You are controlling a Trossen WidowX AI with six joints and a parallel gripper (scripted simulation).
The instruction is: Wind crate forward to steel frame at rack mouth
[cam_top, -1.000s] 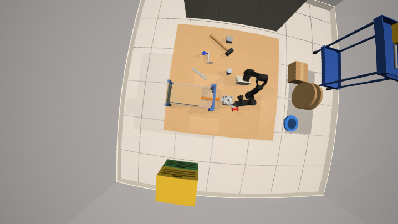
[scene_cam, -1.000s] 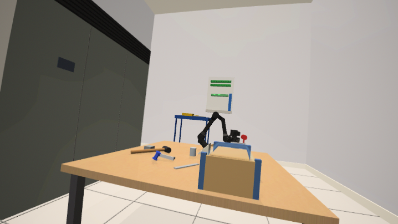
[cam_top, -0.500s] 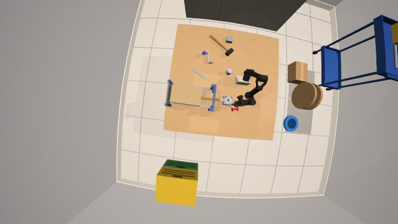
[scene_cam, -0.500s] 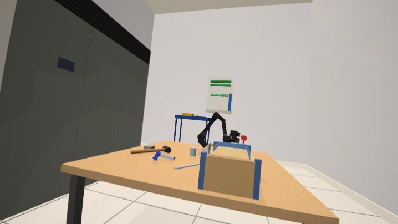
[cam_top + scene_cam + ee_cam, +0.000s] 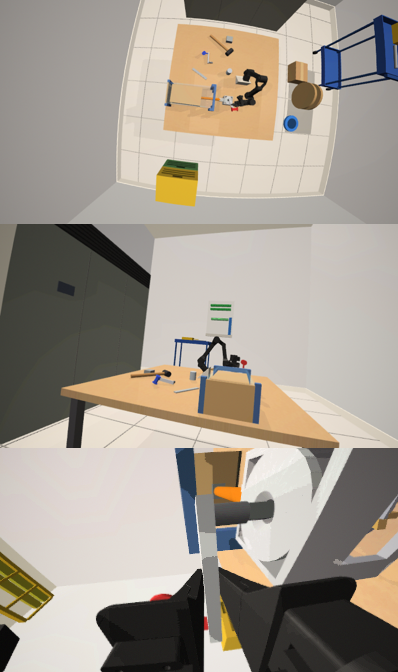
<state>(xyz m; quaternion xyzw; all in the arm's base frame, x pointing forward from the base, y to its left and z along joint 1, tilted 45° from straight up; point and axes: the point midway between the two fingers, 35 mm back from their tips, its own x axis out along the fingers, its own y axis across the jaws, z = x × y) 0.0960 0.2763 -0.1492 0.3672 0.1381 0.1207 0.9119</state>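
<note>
Right now my gripper tip is 10 mm to the right of the red-knobbed crank handle, 10 mm below it and 10 mm past it. The rest, counted from my gripper tip: blue steel frame 180 mm ahead, 30 mm to the right, 30 mm below; then red grip 40 mm to the left, 40 mm above, 30 mm behind; then hand winch 100 mm below, 60 mm to the right.
</note>
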